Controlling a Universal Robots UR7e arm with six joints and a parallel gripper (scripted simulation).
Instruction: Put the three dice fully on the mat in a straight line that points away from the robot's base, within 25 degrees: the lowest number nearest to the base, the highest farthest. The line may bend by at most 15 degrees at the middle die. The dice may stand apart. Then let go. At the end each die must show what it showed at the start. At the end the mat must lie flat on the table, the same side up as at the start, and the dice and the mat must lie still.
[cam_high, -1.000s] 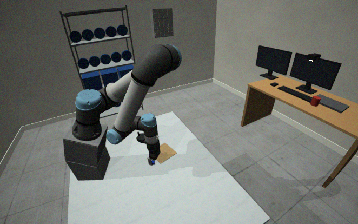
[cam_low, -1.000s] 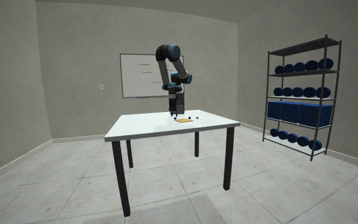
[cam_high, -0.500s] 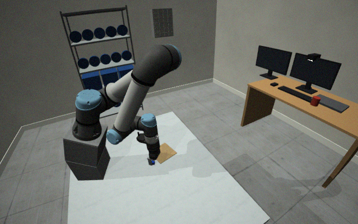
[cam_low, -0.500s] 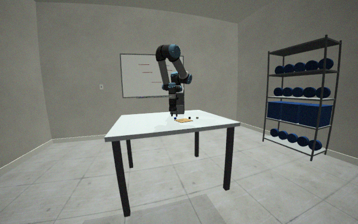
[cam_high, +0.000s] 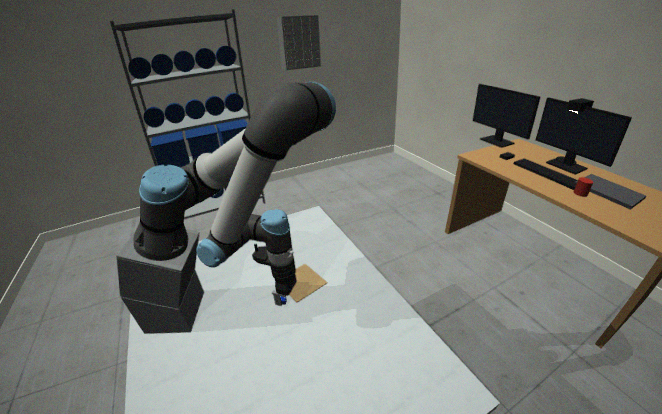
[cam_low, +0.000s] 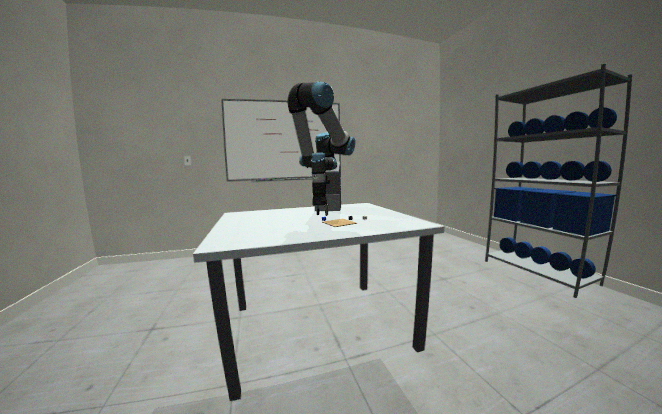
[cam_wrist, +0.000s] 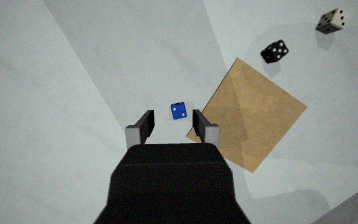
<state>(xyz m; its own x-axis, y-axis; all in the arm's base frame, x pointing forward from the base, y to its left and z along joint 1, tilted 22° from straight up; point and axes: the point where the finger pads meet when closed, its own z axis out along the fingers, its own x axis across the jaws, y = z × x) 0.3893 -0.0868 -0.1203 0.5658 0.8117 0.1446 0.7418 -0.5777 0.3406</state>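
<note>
My gripper is now 4 cm above the blue die and 1 cm to the right of it. From my hand the other things lie so: tan mat 8 cm to the left, 8 cm ahead, 5 cm below; then black die 16 cm to the left, 4 cm below, 2 cm ahead; then white die 24 cm to the left, 4 cm below, 3 cm ahead.
</note>
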